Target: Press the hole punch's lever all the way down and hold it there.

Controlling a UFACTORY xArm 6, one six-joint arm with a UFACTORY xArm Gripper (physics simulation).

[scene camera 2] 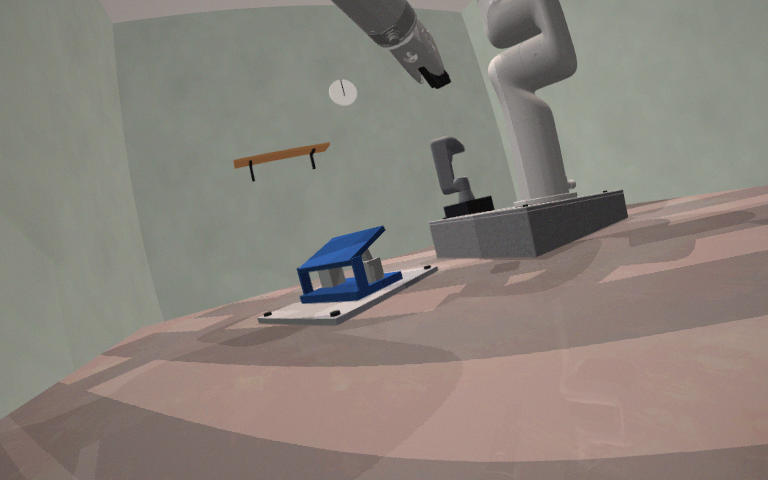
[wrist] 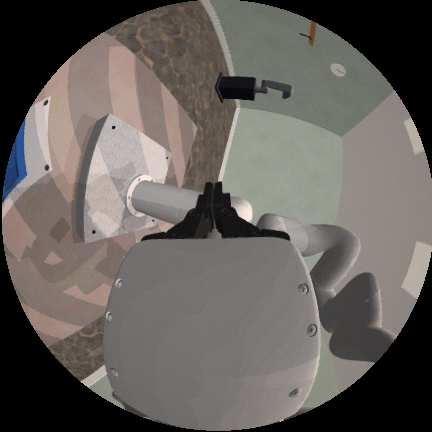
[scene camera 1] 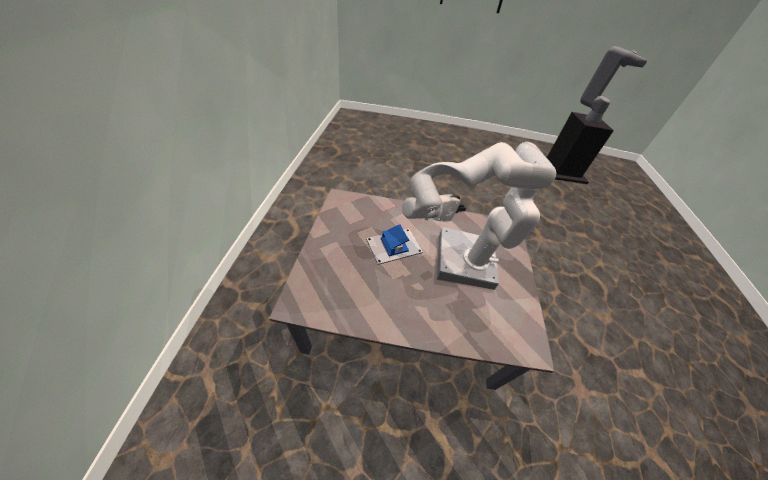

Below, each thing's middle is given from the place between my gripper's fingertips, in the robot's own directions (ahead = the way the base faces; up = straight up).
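Hole punch lever [scene camera 2: 339, 250]: my hand is 26 cm short of it, 3 cm to the left of it and 25 cm above it. Light plate [scene camera 2: 329, 313]: 26 cm ahead of my hand, 3 cm to the right of it and 32 cm below it.
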